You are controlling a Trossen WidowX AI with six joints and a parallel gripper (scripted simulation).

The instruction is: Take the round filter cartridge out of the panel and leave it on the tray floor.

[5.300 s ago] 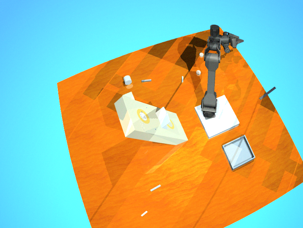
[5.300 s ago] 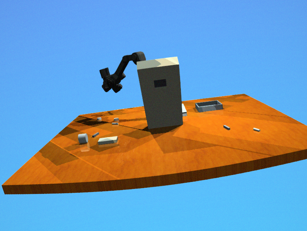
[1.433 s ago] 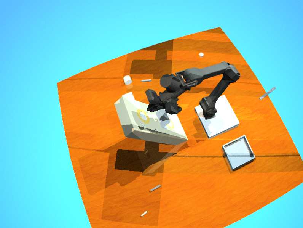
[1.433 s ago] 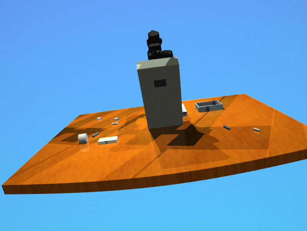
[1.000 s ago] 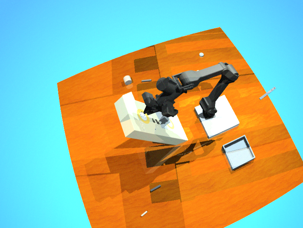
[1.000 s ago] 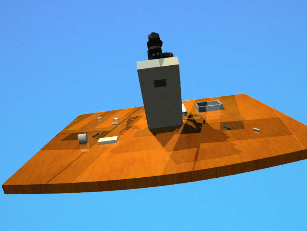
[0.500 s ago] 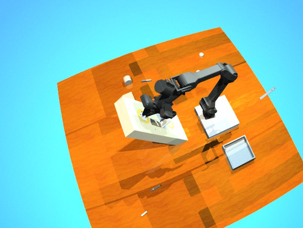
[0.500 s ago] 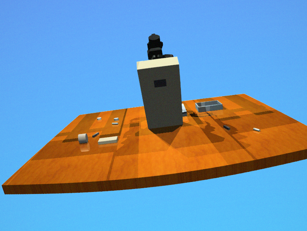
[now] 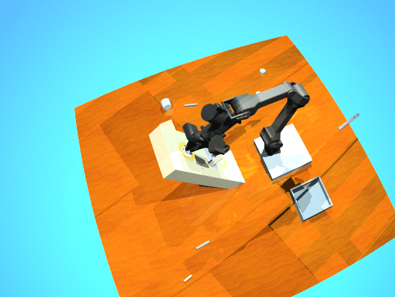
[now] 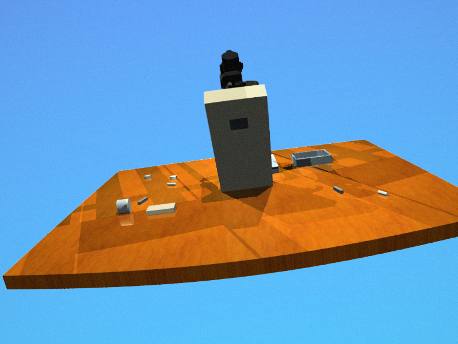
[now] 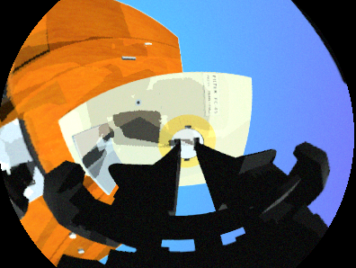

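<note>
My gripper tip is now 2 cm short of the round filter cartridge and 1 cm above it. Also, from my gripper tip: grey tray: 46 cm behind, 26 cm below, 22 cm to the left; then cream block: 27 cm to the right, 27 cm below, 8 cm ahead; then cream service panel: 9 cm below, 3 cm behind.
</note>
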